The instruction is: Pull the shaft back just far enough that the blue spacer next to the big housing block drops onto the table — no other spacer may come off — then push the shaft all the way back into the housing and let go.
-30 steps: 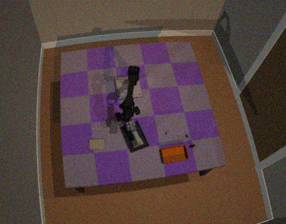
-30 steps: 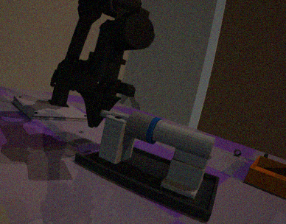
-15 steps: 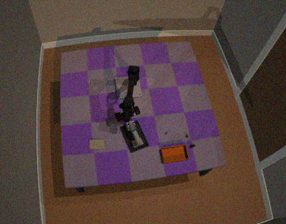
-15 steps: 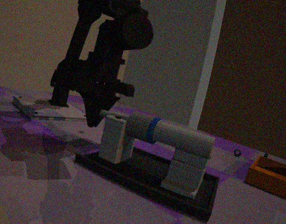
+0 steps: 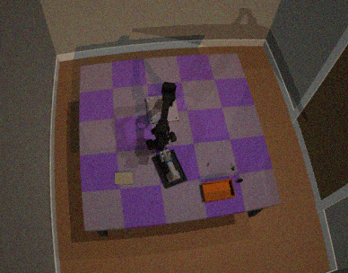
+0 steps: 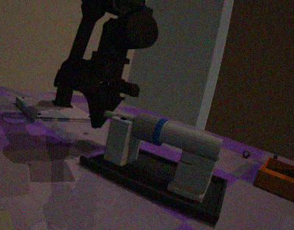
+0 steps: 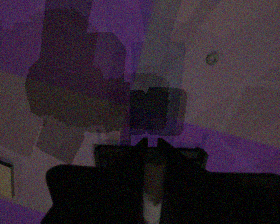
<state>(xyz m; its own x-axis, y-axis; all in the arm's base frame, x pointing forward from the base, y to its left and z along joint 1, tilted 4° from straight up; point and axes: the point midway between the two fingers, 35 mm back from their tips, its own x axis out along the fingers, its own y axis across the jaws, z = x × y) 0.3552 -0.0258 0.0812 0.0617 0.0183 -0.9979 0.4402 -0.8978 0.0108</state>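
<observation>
My gripper tip is 60 mm short of the shaft, 30 mm to the right of it and 30 mm below it. Also, from my gripper tip: beige card: 230 mm ahead, 220 mm to the right, 40 mm below; then orange tray: 390 mm to the left, 270 mm ahead, 40 mm below; then blue spacer: 120 mm ahead, 60 mm to the left, 30 mm above.
</observation>
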